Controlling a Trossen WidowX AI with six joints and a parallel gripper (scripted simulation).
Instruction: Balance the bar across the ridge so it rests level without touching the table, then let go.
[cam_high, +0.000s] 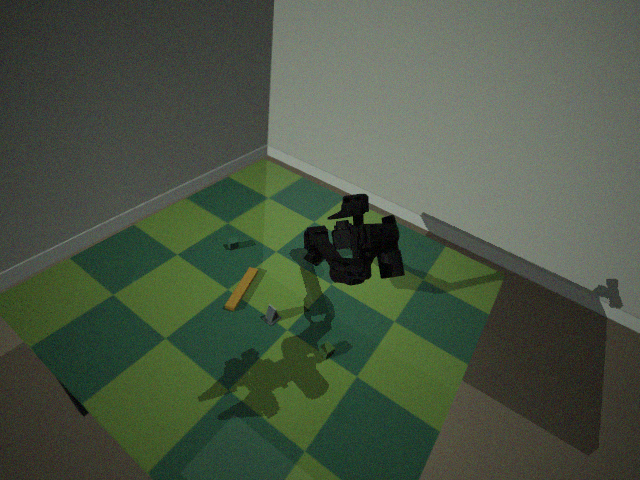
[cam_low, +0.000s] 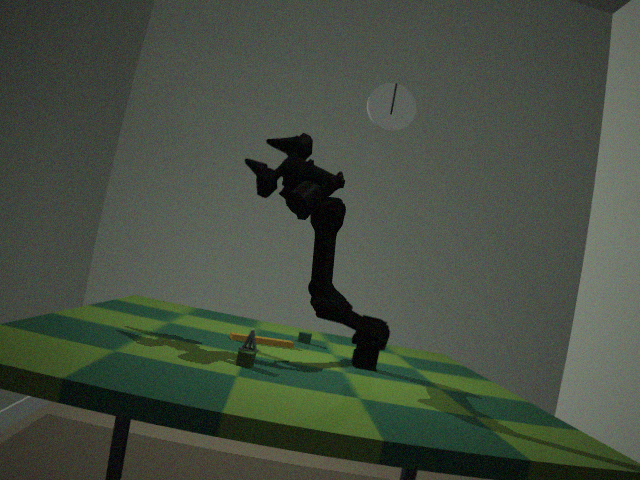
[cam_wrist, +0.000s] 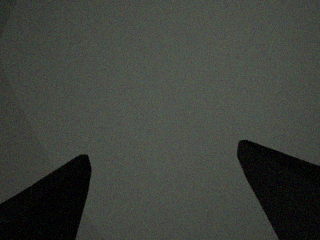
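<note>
The bar lies 100 mm behind my gripper tip, 340 mm to the right of it and 490 mm below it.
</note>
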